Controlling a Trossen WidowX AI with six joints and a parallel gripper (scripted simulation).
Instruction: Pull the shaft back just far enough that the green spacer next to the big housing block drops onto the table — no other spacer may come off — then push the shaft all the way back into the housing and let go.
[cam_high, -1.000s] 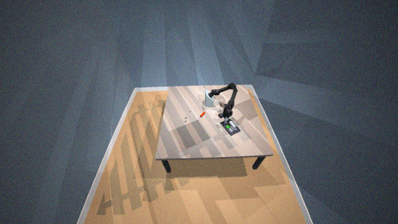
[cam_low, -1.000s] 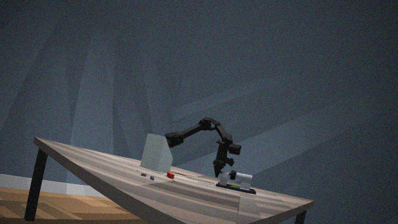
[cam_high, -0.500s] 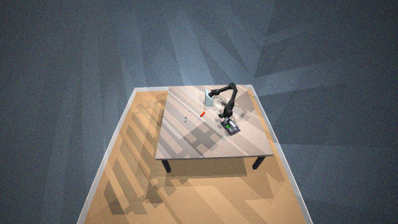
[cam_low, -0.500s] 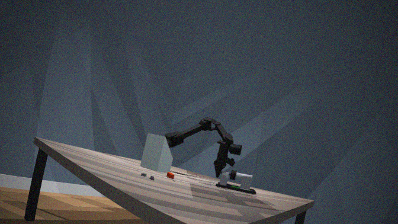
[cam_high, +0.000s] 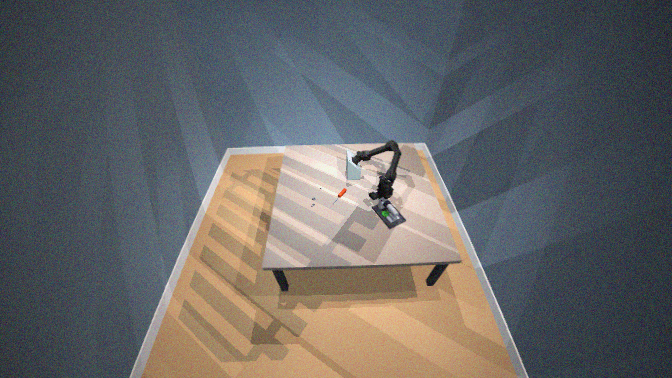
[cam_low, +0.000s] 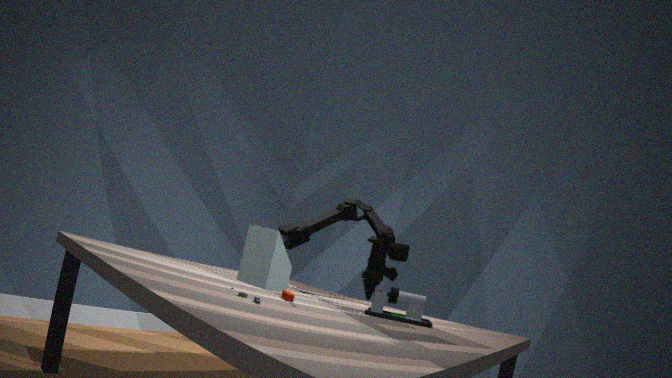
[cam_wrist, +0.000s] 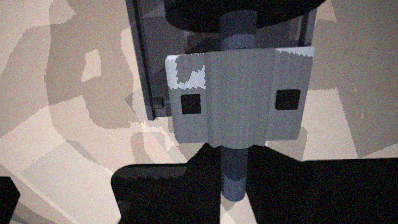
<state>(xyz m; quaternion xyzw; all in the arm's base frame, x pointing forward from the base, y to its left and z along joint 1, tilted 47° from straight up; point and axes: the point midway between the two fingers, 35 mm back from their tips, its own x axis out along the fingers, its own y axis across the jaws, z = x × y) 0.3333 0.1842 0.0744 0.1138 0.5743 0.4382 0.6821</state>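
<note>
My gripper tip is 6 cm short of the dark blue shaft, 3 cm to the right of it and 3 cm below it. Round my gripper tip: green spacer (11 cm ahead, 3 cm to the left, 3 cm below); then dark spacer (8 cm ahead, 4 cm to the left, 3 cm above); then red-handled screwdriver (31 cm to the right, 7 cm behind, 4 cm below).
</note>
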